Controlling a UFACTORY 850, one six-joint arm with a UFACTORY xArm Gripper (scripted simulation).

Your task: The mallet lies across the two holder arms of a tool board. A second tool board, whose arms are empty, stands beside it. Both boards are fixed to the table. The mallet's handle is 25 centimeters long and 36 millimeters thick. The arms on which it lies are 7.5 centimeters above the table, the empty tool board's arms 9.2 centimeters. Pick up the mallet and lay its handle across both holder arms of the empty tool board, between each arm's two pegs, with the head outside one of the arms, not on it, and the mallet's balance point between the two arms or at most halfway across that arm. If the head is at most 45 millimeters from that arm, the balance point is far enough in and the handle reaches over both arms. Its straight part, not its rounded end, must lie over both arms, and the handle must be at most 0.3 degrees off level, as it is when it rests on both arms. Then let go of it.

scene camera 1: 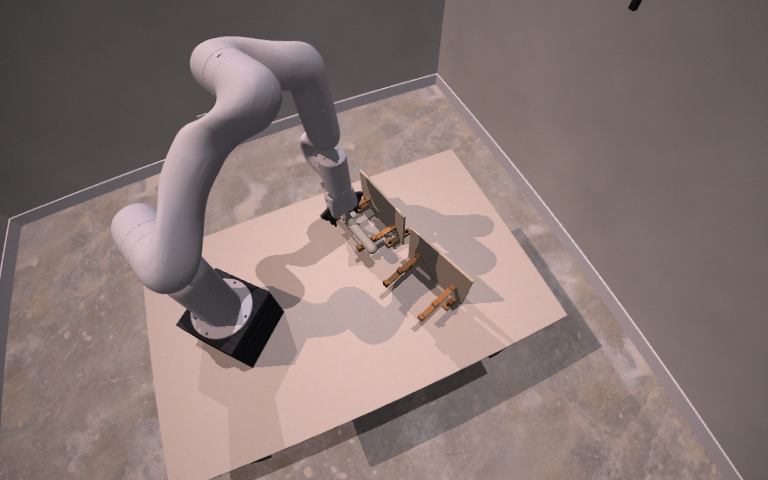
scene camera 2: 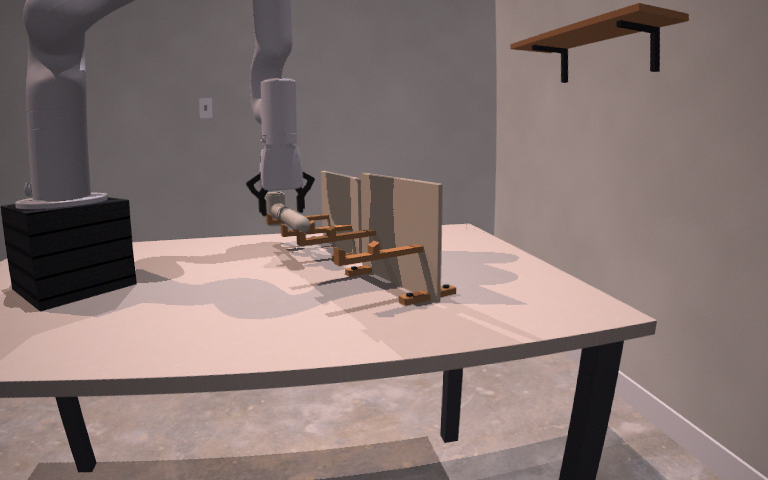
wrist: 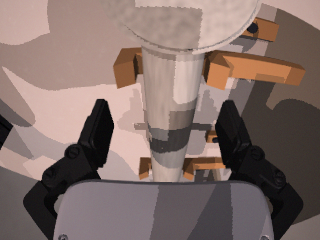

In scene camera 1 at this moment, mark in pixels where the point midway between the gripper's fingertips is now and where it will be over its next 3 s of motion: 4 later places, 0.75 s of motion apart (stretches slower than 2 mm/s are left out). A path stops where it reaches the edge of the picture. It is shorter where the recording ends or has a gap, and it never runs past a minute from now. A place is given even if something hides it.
My gripper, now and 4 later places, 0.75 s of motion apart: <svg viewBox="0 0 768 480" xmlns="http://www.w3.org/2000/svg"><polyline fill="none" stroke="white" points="344,217 345,219 356,215 393,259 399,274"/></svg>
